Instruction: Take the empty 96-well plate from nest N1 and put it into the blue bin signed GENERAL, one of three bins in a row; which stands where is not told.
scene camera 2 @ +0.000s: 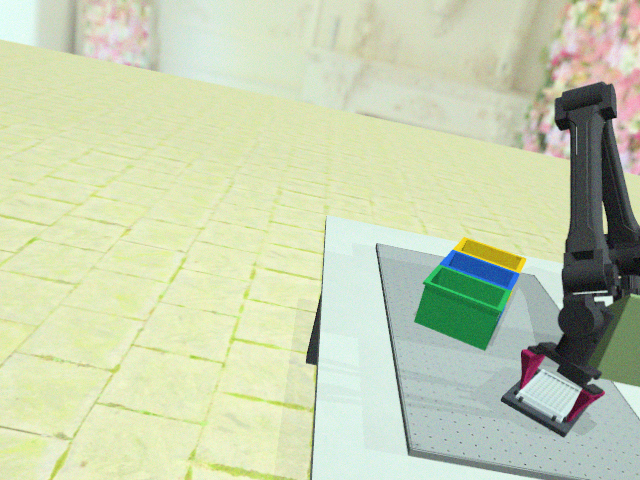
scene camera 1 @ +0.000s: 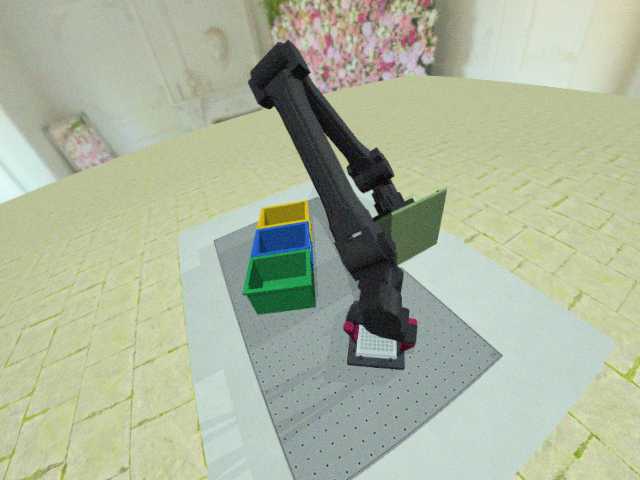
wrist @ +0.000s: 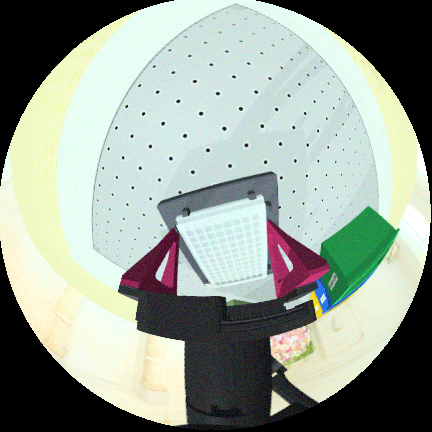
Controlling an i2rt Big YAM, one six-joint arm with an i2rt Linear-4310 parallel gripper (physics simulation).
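Seen in the pictures: gripper, fingertip midpoint: (scene camera 2: 544, 404) (scene camera 1: 377, 346) (wrist: 221, 227); arm's base, origin of the base link: (scene camera 2: 634, 315) (scene camera 1: 394, 213).
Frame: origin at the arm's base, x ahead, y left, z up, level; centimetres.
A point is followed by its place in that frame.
Observation:
The white 96-well plate (scene camera 1: 376, 347) {x 26.6, y 26.6, z -8.6 cm} (scene camera 2: 550, 395) {x 24.6, y 24.6, z -8.6 cm} (wrist: 227, 240) {x 25.6, y 25.2, z -8.7 cm} sits flat in the dark nest (scene camera 1: 361, 362) {x 30.9, y 27.1, z -10.1 cm} (scene camera 2: 511, 396) {x 31.7, y 25.1, z -10.1 cm} (wrist: 220, 194) {x 28.7, y 28.3, z -10.1 cm}. My gripper (scene camera 1: 378, 343) {x 25.9, y 26.2, z -9.8 cm} (scene camera 2: 546, 403) {x 25.9, y 26.2, z -9.8 cm} (wrist: 221, 227) {x 25.9, y 26.2, z -9.8 cm} is open, with its crimson fingers at the plate's two sides and nothing held. In the wrist view a gap shows beside the left fingertip; the right one looks very near the plate's edge. Whether either touches is unclear. The blue bin (scene camera 1: 283, 239) {x 30.5, y -17.5, z -6.1 cm} (scene camera 2: 480, 268) {x 30.3, y -17.5, z -3.1 cm} (wrist: 320, 290) {x 25.4, y -7.6, z -7.2 cm} stands in the middle of the row; its label is too small to read.
The green bin (scene camera 1: 284, 297) {x 38.8, y 5.3, z -5.3 cm} (scene camera 2: 457, 315) {x 39.4, y 5.0, z -6.0 cm} (wrist: 357, 245) {x 37.5, y 5.8, z -6.1 cm} stands on the nest's side of the blue bin, the yellow bin (scene camera 1: 284, 214) {x 25.2, y -29.4, z -5.0 cm} (scene camera 2: 491, 255) {x 24.6, y -29.1, z -3.3 cm} beyond it. A green upright panel (scene camera 1: 418, 227) {x -1.9, y 8.2, z -1.2 cm} (scene camera 2: 620, 341) {x 5.9, y 8.1, z -2.9 cm} stands behind the gripper. All bins stand on the grey perforated board (scene camera 1: 330, 413) {x 41.4, y 32.1, z -11.3 cm} (scene camera 2: 444, 423) {x 45.6, y 35.2, z -11.2 cm} (wrist: 210, 100) {x 35.1, y 34.2, z -11.2 cm}.

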